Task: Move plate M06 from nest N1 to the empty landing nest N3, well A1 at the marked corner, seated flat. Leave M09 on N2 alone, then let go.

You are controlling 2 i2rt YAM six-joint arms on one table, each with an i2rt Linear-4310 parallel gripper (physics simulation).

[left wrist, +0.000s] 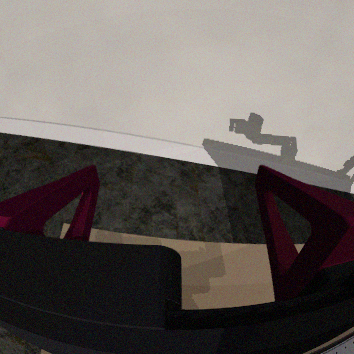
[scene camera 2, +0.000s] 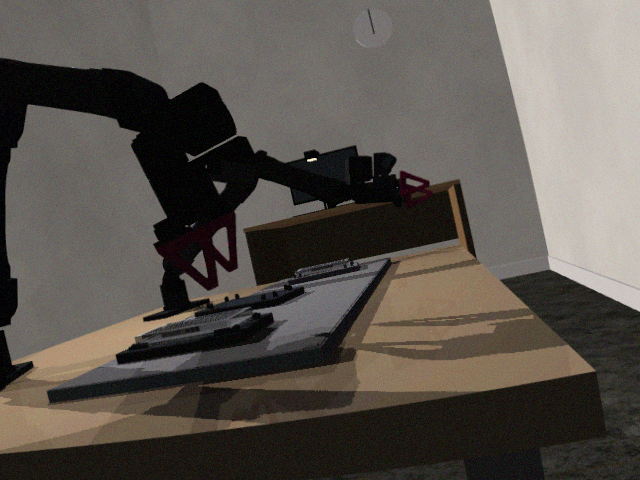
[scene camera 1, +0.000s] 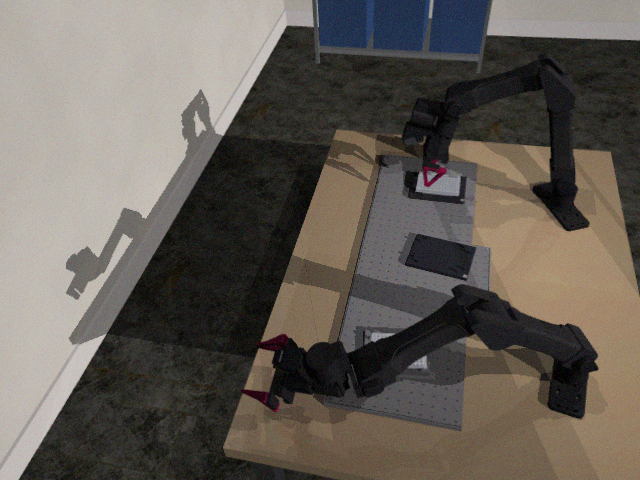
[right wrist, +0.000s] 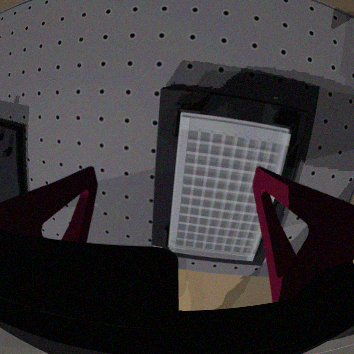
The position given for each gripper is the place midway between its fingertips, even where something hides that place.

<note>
The left gripper [scene camera 1: 248, 367] is open and holds nothing. The right gripper [scene camera 2: 224, 278] is open, with nothing in its grasp. Also in view: a black nest [scene camera 1: 447, 258].
The left gripper is seen too in the left wrist view [left wrist: 176, 173] and in scene camera 2 [scene camera 2: 430, 188]. The right gripper is seen too in scene camera 1 [scene camera 1: 426, 177] and in the right wrist view [right wrist: 174, 175]. The black nest shows as well in scene camera 2 [scene camera 2: 274, 298].
</note>
